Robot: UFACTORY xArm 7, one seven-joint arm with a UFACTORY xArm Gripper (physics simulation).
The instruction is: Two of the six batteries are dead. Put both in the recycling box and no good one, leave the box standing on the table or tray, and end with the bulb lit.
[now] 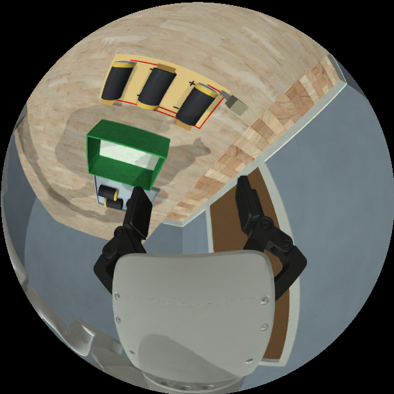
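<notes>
The yellow battery board (134,85) lies on the table at the upper left and holds three dark batteries. The left battery (117,84) and right battery (195,106) have their yellow ends at the top; the middle battery (157,88) has its yellow end at the bottom. The green recycling box (128,132) stands below the board, and no battery shows on its pale floor. Two batteries (108,193) (114,203) lie on the grey tray (107,181); a dark shape beside them is partly hidden by the left finger. My gripper (189,190) is open and empty, right of the box. The bulb does not show.
A lever with a grey-green block (236,105) sticks out from the board's right end. The wooden table (260,60) has a checkered, pale-rimmed edge running diagonally on the right. A brown panel with a pale frame (294,300) lies beyond the edge, below the gripper.
</notes>
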